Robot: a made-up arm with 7 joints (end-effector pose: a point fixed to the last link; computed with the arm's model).
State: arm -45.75 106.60 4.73 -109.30 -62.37 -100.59 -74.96
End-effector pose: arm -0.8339 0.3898 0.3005 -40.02 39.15 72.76
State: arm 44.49 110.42 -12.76 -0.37 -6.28 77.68 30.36
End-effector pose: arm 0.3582 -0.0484 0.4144 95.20 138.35 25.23
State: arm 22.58 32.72 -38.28 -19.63 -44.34 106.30 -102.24
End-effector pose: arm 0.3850 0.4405 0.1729 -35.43 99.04 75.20
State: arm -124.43 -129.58 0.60 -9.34 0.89 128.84 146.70
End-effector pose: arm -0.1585 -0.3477 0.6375 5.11 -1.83 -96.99
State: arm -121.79 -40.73 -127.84 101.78 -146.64 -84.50 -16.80
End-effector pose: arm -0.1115 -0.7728 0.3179 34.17 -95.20 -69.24
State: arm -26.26 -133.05 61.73 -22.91 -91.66 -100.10 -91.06
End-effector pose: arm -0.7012 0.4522 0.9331 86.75 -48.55 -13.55
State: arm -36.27 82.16 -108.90 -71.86 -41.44 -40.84 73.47
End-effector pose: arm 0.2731 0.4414 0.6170 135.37 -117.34 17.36
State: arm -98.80 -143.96 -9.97 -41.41 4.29 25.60 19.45
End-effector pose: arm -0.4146 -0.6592 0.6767 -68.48 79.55 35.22
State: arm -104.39 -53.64 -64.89 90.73 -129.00 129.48 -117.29
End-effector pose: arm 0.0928 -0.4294 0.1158 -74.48 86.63 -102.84
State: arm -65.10 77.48 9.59 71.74 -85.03 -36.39 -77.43
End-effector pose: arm 0.0207 0.1683 0.3964 96.31 -1.99 -94.76
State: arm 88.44 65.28 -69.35 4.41 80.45 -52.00 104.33
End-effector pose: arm 0.0471 -0.7037 0.2178 -7.84 11.07 20.61
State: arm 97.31 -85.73 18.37 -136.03 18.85 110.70 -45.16
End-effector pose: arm 0.6780 -0.0259 0.3922 5.98 8.19 77.92
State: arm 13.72 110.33 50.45 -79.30 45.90 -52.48 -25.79
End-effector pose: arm 0.3438 0.6925 0.0692 -57.40 -35.36 66.72
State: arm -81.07 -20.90 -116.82 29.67 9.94 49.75 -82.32
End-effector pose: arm -0.2578 -0.3553 -0.1621 -20.62 -69.57 -75.96
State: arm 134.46 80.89 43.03 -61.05 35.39 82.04 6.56
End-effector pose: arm 0.3453 -0.6933 0.0537 -60.75 -95.42 16.03
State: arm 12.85 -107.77 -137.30 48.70 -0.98 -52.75 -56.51
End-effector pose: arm -0.4791 0.5193 0.6735 82.42 -20.80 49.28
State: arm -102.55 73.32 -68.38 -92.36 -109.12 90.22 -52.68
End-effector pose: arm -0.3775 -0.0892 0.6480 13.67 75.51 -81.82
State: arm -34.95 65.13 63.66 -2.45 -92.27 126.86 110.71
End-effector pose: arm -0.3421 0.2220 -0.2866 -111.64 -111.12 -22.67
